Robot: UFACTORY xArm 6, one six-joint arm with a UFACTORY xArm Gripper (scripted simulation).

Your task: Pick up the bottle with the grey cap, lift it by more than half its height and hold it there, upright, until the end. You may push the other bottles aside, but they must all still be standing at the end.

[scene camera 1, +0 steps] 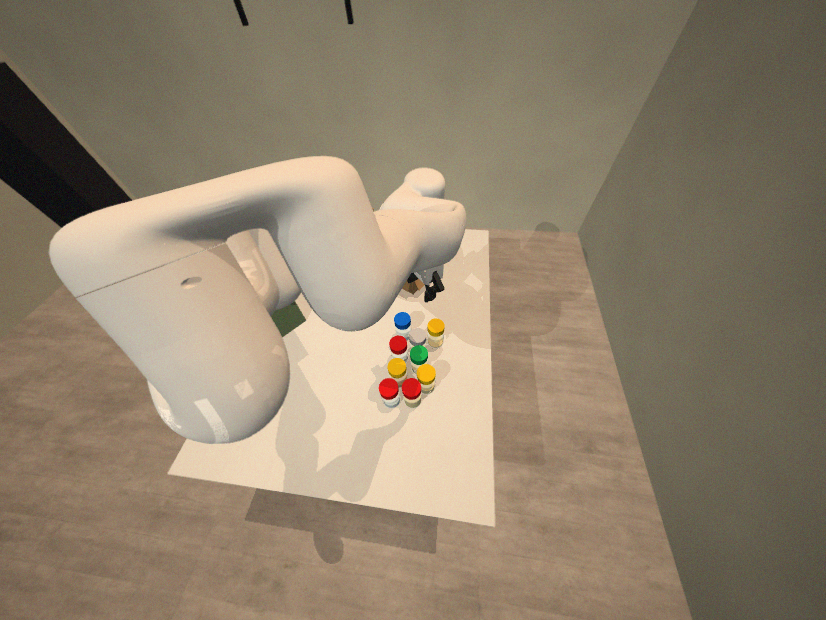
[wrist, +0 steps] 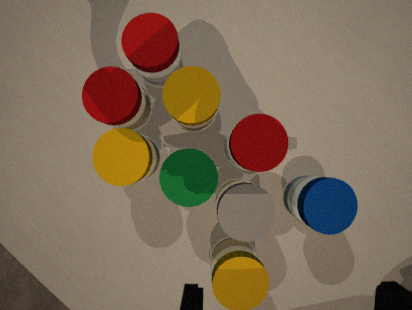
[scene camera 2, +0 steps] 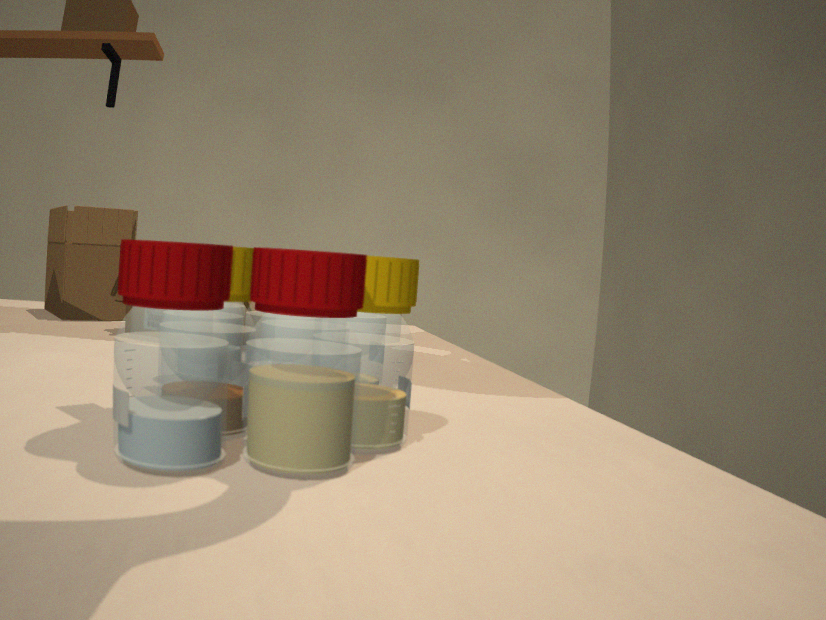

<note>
In view: a cardboard box [scene camera 2: 80, 275] and a green-capped bottle [wrist: 188, 177].
The wrist view does not show the cardboard box: it is out of frame.
</note>
